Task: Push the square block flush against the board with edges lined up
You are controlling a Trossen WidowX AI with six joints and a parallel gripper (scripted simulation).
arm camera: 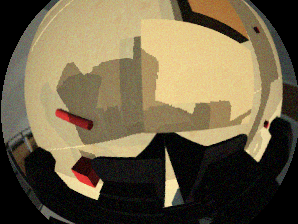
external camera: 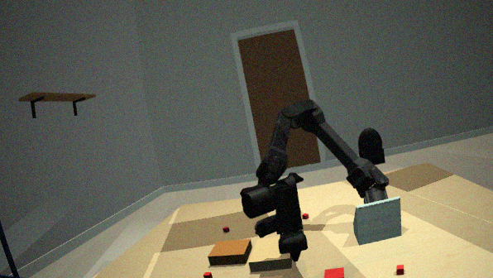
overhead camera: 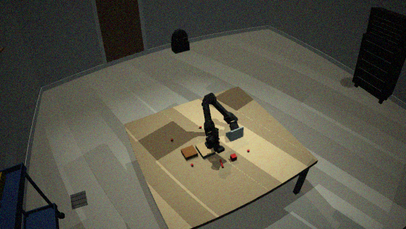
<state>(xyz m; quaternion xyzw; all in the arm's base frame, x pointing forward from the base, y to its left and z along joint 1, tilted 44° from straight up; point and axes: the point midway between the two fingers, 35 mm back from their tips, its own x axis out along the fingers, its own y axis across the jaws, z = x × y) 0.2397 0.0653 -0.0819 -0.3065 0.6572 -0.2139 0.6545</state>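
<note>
Now: gripper tip 6 cm short of the tan board, 5 cm to the left of it and 1 cm below it. The rest, counted from my gripper tip: red stick: 14 cm to the left, 1 cm ahead; then square block: 19 cm ahead, 8 cm to the right, 1 cm above; then red cube: 13 cm to the left, 9 cm behind, 1 cm above.
</note>
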